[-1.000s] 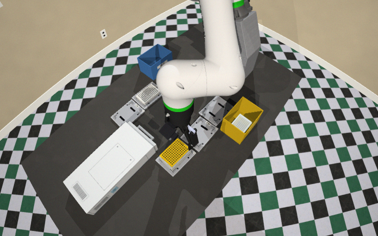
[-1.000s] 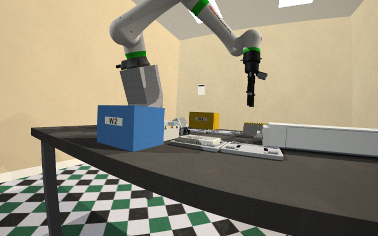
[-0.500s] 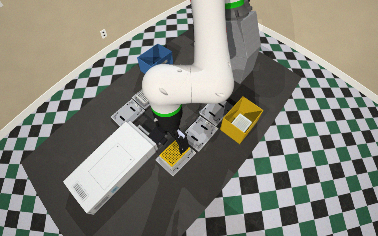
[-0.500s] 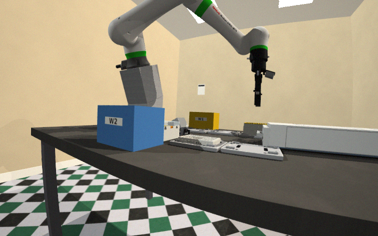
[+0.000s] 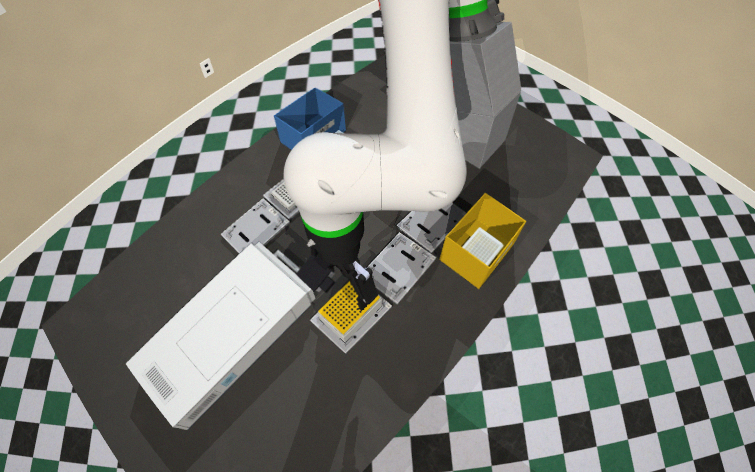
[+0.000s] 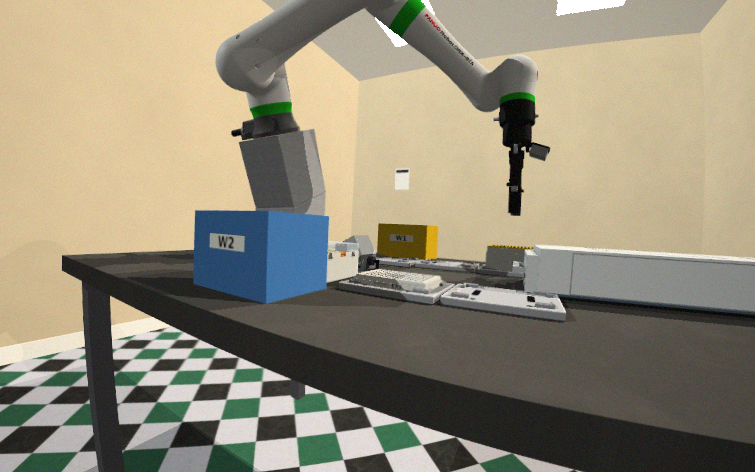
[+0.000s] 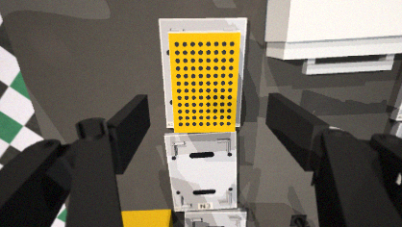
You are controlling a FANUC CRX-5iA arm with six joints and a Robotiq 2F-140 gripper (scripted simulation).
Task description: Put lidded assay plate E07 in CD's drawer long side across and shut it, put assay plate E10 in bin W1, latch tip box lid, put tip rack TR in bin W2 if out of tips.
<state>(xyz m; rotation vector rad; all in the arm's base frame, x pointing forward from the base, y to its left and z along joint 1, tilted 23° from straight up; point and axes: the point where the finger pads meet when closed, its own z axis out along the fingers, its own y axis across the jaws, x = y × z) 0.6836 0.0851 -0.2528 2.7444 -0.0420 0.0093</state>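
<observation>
The yellow tip rack TR lies 1 cm behind my hand, 1 cm to the right of it and 13 cm below it. From my hand the other things lie so: lid: 13 cm ahead, 19 cm to the right, 15 cm below; black assay plate: 13 cm ahead, 19 cm to the right, 16 cm below; nest N3: 17 cm behind, 1 cm to the left, 18 cm below.
</observation>
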